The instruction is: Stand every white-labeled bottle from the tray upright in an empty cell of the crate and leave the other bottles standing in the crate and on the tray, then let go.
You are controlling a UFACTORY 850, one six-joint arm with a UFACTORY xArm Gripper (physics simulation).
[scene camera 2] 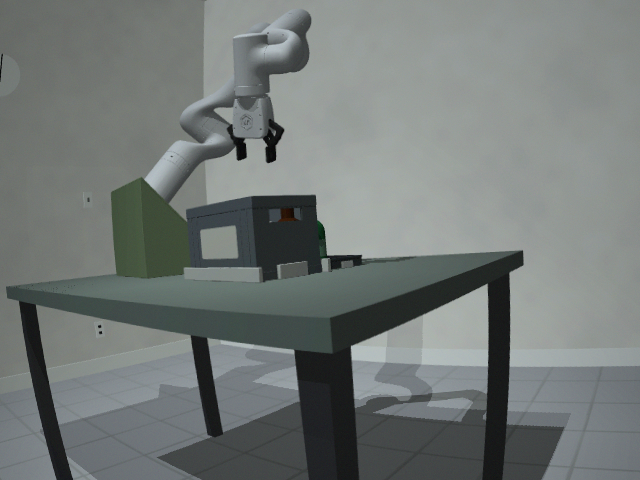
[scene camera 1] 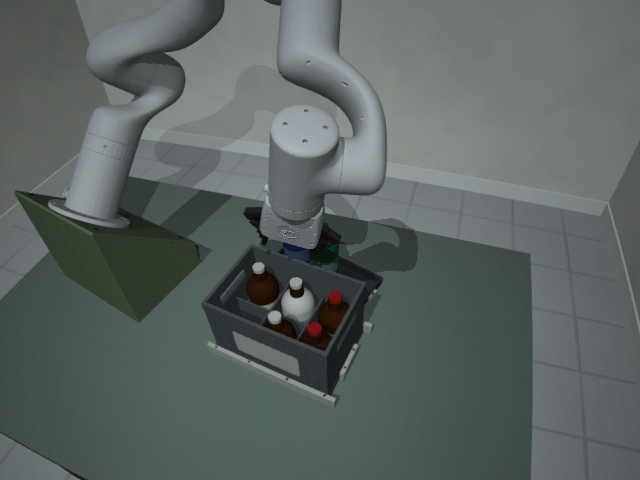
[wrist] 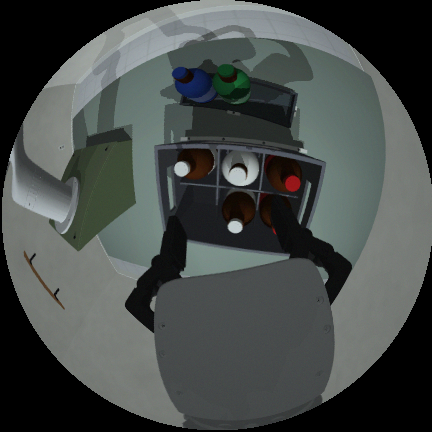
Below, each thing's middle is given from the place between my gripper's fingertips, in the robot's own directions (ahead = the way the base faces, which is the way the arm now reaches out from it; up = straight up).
Now: hand 10 mm to the right of the white bottle [scene camera 1: 298, 303] and 190 mm above it. Round my hand: green bottle [wrist: 232, 84] 10 mm ahead, 190 mm to the left, 190 mm below; then blue bottle [wrist: 194, 83] 60 mm behind, 220 mm to the left, 190 mm below.
